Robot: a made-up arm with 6 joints.
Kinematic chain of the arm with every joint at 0, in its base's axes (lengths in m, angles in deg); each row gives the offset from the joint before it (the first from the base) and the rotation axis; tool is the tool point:
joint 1: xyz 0 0 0.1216 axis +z
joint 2: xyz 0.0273 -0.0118 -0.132 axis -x
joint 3: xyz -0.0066 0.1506 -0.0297 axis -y
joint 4: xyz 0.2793 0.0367 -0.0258 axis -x
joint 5: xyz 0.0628 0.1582 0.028 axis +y
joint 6: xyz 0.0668 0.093 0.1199 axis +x
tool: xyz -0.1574 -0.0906 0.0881
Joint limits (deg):
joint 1: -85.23..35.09
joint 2: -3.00..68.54
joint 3: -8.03..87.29
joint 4: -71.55..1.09
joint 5: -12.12..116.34
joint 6: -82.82..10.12
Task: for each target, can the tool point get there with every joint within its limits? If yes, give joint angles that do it. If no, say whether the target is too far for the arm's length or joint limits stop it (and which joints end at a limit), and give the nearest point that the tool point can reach.
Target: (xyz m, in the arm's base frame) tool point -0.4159 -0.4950 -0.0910
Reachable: no: joint limits stop it (at a limit: joint 1, joint 2, joint 3, joint 4, joint 5) | nearest point -0.2840 -0.1454 0.1847 | short by 0.464 m
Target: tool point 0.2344 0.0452 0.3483
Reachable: yes | joints -7.86 6.57 23.17 -59.44 21.82 -19.39
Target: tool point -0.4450 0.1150 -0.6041
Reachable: no: joint limits stop it (at a limit: joint 1, joint 2, joint 3, joint 6) | nearest point -0.3455 0.1904 -0.4179 | short by 0.224 m
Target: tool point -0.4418 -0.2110 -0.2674
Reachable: no: joint limits stop it (at a limit: joint 1, joint 2, joint 3, joint 5, joint 6) | nearest point -0.4244 0.0209 -0.1727 | short by 0.251 m
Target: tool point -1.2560 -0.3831 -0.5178
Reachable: no: too far | nearest point -0.4873 0.1082 -0.2057 | short by 0.964 m
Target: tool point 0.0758 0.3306 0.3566
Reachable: yes | joints -39.91 12.86 74.58 -27.44 34.64 -10.67
